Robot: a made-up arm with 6 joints.
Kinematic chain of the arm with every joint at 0, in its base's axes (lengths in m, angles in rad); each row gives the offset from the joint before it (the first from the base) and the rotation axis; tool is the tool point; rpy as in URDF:
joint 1: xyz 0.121 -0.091 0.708 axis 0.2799 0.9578 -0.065
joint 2: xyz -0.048 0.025 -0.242 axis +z
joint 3: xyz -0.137 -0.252 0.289 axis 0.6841 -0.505 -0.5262
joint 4: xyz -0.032 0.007 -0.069 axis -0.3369 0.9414 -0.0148
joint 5: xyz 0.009 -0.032 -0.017 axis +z
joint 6: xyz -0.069 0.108 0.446 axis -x
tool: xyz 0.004 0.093 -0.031 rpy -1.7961 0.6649 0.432
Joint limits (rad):
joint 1: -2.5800..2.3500
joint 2: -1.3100..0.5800
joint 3: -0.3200..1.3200
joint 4: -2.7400..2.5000
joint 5: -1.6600..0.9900
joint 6: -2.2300..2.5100
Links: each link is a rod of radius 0.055 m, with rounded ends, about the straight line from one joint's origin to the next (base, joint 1, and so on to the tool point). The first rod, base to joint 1, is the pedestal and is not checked.
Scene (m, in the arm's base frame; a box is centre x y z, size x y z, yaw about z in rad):
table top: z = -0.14
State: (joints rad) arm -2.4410 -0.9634 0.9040 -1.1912 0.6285 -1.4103
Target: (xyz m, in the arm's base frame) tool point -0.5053 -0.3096 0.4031
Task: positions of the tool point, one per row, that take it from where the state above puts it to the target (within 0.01 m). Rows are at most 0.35 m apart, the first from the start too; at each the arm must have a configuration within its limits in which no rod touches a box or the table.
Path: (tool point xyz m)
1: 0.5710 -0.0002 0.1569
2: 0.3095 -0.1156 -0.0114
3: -0.0196 -0.2066 -0.0247
4: -0.3194 -0.2702 0.1279
5: -0.5053 -0.3096 0.4031

